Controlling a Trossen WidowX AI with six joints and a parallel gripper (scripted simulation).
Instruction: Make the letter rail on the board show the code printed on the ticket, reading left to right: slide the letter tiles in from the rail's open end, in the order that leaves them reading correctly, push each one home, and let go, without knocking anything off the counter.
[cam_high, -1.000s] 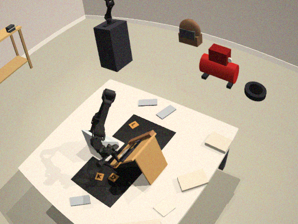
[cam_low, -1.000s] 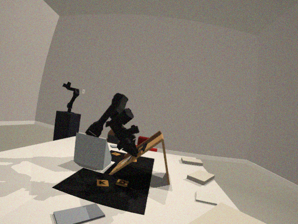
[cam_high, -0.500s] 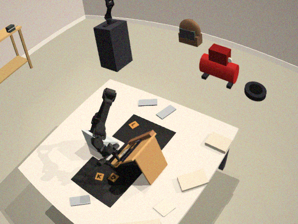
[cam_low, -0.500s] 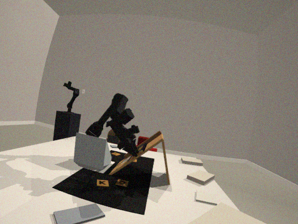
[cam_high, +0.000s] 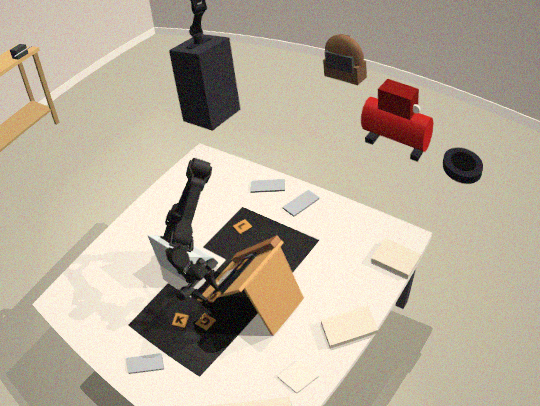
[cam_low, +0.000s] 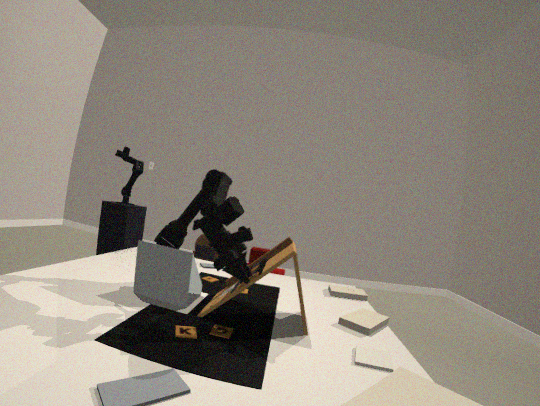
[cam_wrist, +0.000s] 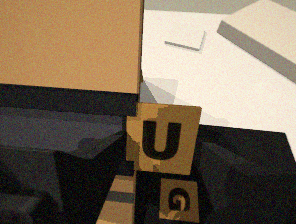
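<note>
Right now the 7 tile is 18 cm to the left of my gripper tip and 1 cm behind it. Round my gripper tip: white ticket (13 cm to the left, 8 cm below, 8 cm behind); then u tile (right at my gripper tip); then g tile (15 cm below, 5 cm to the right, 5 cm behind).
</note>
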